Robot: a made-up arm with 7 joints. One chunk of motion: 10 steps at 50 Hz.
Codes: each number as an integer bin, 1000 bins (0 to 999) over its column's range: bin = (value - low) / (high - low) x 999, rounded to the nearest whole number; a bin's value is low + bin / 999 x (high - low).
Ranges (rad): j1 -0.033..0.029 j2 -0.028..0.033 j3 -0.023..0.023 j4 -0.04..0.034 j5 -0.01..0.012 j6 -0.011..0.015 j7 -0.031..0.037
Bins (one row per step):
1: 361 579 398 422 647 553 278
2: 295 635 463 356 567 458 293
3: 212 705 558 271 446 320 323
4: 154 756 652 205 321 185 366
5: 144 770 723 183 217 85 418
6: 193 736 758 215 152 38 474
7: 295 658 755 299 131 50 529
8: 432 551 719 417 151 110 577
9: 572 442 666 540 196 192 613
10: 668 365 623 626 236 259 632
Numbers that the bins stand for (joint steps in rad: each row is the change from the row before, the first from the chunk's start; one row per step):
1: -0.01060 0.00735 -0.00467 -0.00874 0.00425 0.00339 -0.01208
2: -0.01469 0.01077 -0.00168 -0.01363 0.00249 0.00092 -0.01106
3: -0.01984 0.01505 0.00269 -0.01993 -0.00018 -0.00267 -0.00901
4: -0.02344 0.01816 0.00702 -0.02481 -0.00293 -0.00619 -0.00609
5: -0.02406 0.01902 0.01029 -0.02644 -0.00522 -0.00879 -0.00255
6: -0.02102 0.01694 0.01190 -0.02407 -0.00665 -0.01001 0.00126
7: -0.01469 0.01218 0.01176 -0.01785 -0.00712 -0.00970 0.00501
8: -0.00619 0.00564 0.01011 -0.00911 -0.00667 -0.00814 0.00828
9: 0.00250 -0.00101 0.00767 0.00000 -0.00568 -0.00600 0.01073
10: 0.00846 -0.00571 0.00569 0.00637 -0.00480 -0.00426 0.01202

